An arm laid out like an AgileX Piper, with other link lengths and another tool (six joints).
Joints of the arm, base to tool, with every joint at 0 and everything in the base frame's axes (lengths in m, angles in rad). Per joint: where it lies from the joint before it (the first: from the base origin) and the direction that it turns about. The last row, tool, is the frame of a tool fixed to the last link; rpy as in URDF.
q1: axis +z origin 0 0 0.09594
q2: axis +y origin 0 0 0
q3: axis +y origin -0.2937 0 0.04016
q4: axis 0.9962 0 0.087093 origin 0.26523 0 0.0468
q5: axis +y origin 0 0 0
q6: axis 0.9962 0 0.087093 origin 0.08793 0 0.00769
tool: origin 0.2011 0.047 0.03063 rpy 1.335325 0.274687 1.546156
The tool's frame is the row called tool.
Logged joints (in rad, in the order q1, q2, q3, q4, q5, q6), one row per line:
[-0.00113, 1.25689, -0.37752, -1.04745, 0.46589, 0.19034]
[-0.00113, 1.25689, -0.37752, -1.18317, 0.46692, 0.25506]
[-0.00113, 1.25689, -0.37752, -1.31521, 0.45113, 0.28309]
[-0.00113, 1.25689, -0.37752, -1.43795, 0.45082, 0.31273]
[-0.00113, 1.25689, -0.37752, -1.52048, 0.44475, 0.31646]
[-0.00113, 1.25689, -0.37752, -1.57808, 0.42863, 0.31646]
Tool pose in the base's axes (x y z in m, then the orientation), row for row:
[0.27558, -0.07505, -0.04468, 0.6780, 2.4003, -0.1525]
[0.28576, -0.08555, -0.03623, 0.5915, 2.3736, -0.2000]
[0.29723, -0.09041, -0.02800, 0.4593, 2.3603, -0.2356]
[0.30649, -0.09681, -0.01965, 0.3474, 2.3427, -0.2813]
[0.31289, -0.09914, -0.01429, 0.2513, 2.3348, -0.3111]
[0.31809, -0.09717, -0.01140, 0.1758, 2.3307, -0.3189]
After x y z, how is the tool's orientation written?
As a rotation vector, in radians.
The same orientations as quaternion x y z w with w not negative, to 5 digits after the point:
[0.25743, 0.91138, -0.05790, 0.31586]
[0.22691, 0.91056, -0.07672, 0.33690]
[0.17773, 0.91334, -0.09117, 0.35485]
[0.13536, 0.91282, -0.10961, 0.36935]
[0.09827, 0.91298, -0.12165, 0.37685]
[0.06889, 0.91333, -0.12497, 0.38140]

